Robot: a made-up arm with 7 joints. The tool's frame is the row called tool.
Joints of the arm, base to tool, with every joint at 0 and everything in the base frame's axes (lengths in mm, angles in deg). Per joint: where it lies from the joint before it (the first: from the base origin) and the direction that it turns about. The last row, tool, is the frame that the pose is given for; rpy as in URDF.
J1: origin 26 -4 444 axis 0 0 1
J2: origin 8 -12 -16 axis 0 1 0
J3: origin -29 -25 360 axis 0 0 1
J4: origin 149 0 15 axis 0 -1 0
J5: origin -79 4 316 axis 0 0 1
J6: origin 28 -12 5 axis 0 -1 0
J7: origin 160 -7 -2 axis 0 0 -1
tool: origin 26 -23 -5 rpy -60.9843 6.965 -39.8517
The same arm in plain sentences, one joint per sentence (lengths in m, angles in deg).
The arm has seven revolute joints in a row. What follows holds with every joint at zero, and every direction is one of the base frame's.
Joint 1 sits 0.0260 m along +x and 0.0040 m along -y and 0.4440 m along +z from the base frame's origin and turns about +z.
Joint 2 sits 0.0080 m along +x and 0.0120 m along -y and 0.0160 m along -z from joint 1 and turns about +y.
Joint 3 sits 0.0290 m along -x and 0.0250 m along -y and 0.3600 m along +z from joint 2 and turns about +z.
Joint 4 sits 0.1490 m along +x and 0.0150 m along +z from joint 3 and turns about -y.
Joint 5 sits 0.0790 m along -x and 0.0040 m along +y and 0.3160 m along +z from joint 4 and turns about +z.
Joint 6 sits 0.0280 m along +x and 0.0120 m along -y and 0.0050 m along +z from joint 5 and turns about -y.
Joint 7 sits 0.1600 m along +x and 0.0070 m along -y and 0.0020 m along -z from joint 6 and turns about -z.
The tool frame, which is the frame that the pose is given for, sits 0.0260 m along +x and 0.0230 m along -y and 0.0050 m along -z from joint 7; its axes are the base frame's turned by roll -60.98, pitch 6.96 and yaw -39.85 deg (as in URDF: about the fixed x, then y, then z).

